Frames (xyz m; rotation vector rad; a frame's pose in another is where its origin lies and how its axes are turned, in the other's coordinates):
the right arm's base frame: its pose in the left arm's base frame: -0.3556 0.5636 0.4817 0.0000 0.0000 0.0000
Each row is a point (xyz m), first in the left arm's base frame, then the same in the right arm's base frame.
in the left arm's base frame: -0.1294 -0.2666 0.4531
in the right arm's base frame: 0.2262 -0.8302 -0.0286
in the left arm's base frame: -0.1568 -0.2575 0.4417
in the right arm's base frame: 0.1988 -0.8211 -0.0400
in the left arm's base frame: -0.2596 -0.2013 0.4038
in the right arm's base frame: 0.0960 -0.7649 -0.0779
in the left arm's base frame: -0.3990 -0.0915 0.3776
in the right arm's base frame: -0.0434 -0.6551 -0.1041
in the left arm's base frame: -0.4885 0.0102 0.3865
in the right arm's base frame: -0.1329 -0.5534 -0.0952
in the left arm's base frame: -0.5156 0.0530 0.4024
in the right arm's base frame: -0.1600 -0.5106 -0.0793
